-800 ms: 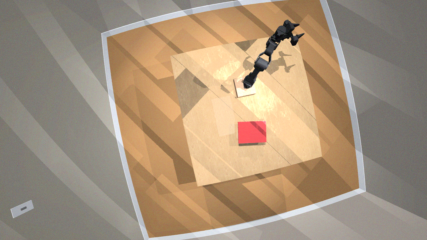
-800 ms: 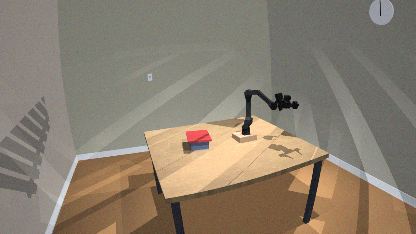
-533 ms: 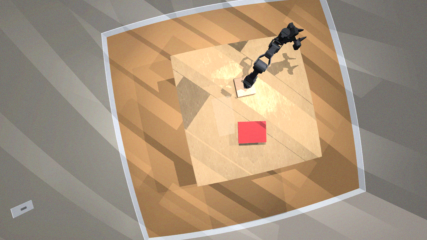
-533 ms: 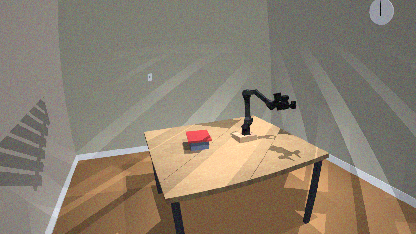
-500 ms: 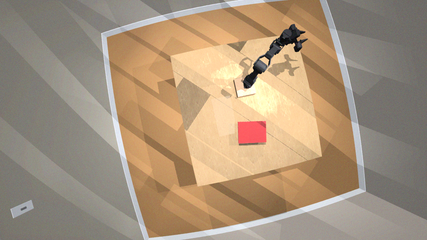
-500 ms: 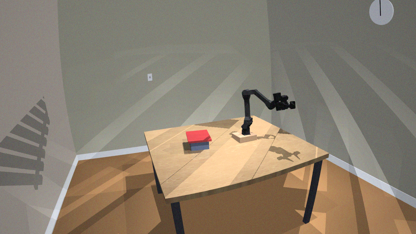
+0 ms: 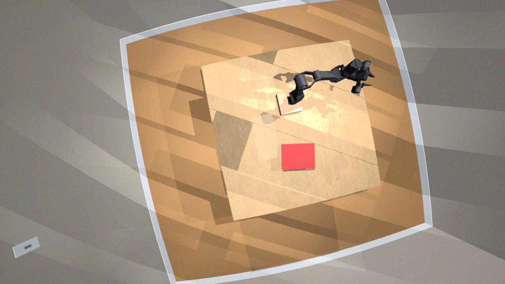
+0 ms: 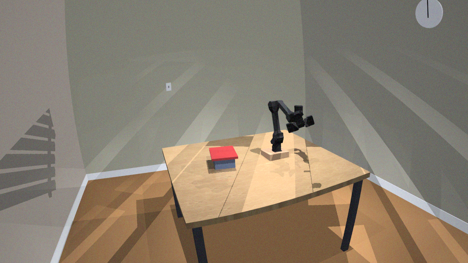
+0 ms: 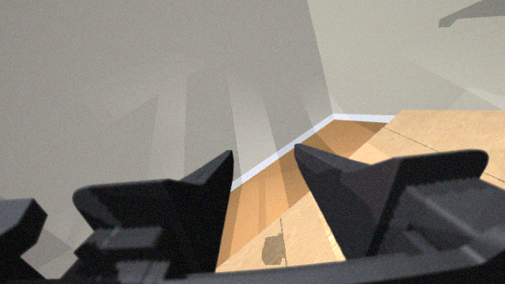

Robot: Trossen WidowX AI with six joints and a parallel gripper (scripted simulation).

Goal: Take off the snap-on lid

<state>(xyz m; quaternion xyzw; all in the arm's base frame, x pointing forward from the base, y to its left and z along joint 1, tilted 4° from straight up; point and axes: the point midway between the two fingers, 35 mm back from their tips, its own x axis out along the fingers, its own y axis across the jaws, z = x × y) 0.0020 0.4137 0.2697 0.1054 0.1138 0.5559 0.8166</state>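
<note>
The red lid lies 420 mm ahead of my gripper tip, 450 mm to the right of it and 260 mm below it. Also, from my gripper tip: blue storage box: 420 mm ahead, 450 mm to the right, 300 mm below.
</note>
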